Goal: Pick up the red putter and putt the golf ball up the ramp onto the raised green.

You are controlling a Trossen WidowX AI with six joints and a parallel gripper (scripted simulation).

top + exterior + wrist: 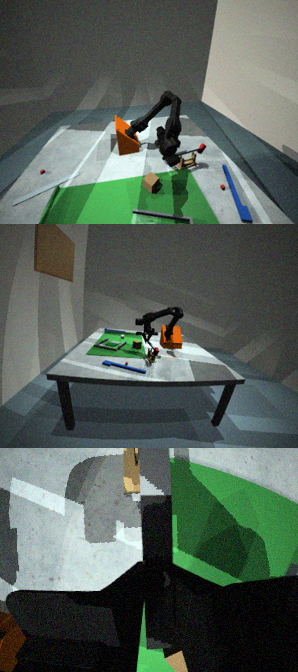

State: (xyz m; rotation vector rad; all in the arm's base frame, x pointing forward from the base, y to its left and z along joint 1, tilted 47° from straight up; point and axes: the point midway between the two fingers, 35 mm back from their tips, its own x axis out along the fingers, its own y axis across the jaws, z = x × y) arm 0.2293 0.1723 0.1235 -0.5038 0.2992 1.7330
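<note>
Right now the tan cube is 80 mm ahead of my gripper tip, 110 mm to the right of it and 50 mm below it. Round my gripper tip: wooden rack 30 mm behind, 130 mm to the left, 50 mm below; then red putter 30 mm behind, 110 mm to the left, 20 mm above; then green mat 250 mm ahead, 230 mm to the right, 80 mm below.
</note>
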